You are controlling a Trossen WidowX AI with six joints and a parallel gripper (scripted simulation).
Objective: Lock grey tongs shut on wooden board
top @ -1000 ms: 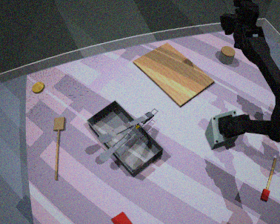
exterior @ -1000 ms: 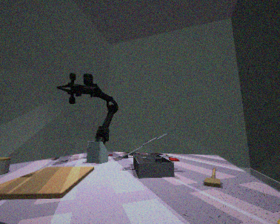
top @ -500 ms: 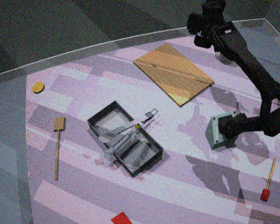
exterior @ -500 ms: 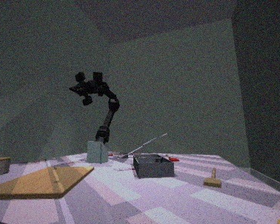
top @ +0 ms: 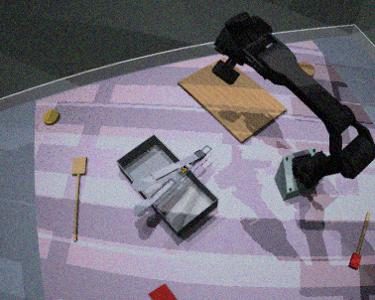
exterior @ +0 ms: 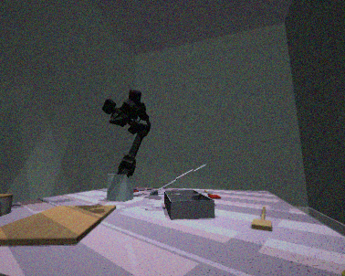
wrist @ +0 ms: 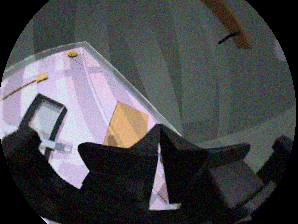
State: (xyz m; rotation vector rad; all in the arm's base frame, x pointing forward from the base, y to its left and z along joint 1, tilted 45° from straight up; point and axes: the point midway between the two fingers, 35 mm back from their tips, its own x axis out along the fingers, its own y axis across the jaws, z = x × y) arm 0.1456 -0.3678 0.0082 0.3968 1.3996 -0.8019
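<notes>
Now: the roasting tin 260 mm ahead of my gripper tip, 190 mm to the left of it and 330 mm below it. From my gripper tip the other things lie so: round pot (390 mm behind, 130 mm to the right, 320 mm below); then red-headed tool (270 mm behind, 570 mm to the left, 350 mm below); then wooden board (60 mm behind, 110 mm to the right, 350 mm below).
</notes>
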